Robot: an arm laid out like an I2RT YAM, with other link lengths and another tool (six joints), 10 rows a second.
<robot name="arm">
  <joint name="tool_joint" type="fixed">
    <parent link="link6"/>
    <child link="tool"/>
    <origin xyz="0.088 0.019 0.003" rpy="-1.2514 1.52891 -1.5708"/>
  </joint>
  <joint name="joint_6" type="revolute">
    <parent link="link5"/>
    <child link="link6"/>
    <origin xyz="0.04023 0 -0.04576"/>
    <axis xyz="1 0 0"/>
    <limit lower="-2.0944" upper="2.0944"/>
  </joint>
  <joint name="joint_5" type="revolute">
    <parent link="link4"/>
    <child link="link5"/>
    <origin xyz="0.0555 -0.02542 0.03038"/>
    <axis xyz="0 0 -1"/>
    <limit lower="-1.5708" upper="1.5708"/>
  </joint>
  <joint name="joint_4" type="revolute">
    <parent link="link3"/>
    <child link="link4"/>
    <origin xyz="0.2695 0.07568 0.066"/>
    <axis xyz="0 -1 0"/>
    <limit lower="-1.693" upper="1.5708"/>
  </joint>
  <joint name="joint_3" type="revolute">
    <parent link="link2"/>
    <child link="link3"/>
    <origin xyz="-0.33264 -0.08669 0"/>
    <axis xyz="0 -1 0"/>
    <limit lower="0" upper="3.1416"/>
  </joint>
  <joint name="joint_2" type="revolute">
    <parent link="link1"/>
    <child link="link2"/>
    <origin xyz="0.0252 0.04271 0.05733"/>
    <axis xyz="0 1 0"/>
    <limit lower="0" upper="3.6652"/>
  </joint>
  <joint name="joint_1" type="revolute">
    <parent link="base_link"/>
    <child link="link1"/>
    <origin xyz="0 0 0.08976"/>
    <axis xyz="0 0 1"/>
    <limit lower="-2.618" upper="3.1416"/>
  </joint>
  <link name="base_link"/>
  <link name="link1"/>
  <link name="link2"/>
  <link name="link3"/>
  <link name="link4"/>
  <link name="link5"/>
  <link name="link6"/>
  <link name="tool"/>
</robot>
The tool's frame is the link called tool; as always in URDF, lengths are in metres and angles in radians.
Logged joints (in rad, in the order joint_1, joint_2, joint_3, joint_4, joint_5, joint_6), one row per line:
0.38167, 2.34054, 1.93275, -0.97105, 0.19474, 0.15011
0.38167, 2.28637, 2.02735, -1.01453, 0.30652, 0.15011
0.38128, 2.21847, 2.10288, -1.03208, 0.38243, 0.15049
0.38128, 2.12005, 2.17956, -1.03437, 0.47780, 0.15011
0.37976, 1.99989, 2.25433, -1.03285, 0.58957, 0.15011
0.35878, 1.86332, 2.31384, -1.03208, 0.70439, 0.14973
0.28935, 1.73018, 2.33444, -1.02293, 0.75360, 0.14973
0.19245, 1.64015, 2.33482, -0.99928, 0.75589, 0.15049
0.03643, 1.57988, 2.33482, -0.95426, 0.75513, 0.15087
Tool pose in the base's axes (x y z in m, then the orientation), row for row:
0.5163, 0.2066, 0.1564, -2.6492, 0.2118, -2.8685
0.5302, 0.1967, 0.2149, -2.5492, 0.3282, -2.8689
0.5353, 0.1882, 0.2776, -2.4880, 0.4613, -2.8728
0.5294, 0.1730, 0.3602, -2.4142, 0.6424, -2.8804
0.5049, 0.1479, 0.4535, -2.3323, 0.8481, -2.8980
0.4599, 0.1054, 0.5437, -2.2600, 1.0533, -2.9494
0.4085, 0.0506, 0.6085, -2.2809, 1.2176, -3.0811
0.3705, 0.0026, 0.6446, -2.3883, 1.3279, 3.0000
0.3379, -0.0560, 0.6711, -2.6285, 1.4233, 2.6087
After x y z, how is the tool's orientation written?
As angles about the fixed x, y, z axes (roll, pitch, yaw), in radians.
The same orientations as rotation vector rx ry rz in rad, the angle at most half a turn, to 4 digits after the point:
-0.3065, 2.7790, -0.6554
-0.2272, 2.6399, -0.7405
-0.1379, 2.5061, -0.7617
-0.0108, 2.3305, -0.7724
0.1479, 2.1347, -0.7779
0.3366, 1.9422, -0.7866
0.5155, 1.7963, -0.7791
0.6575, 1.6904, -0.7795
0.8318, 1.5636, -0.8294

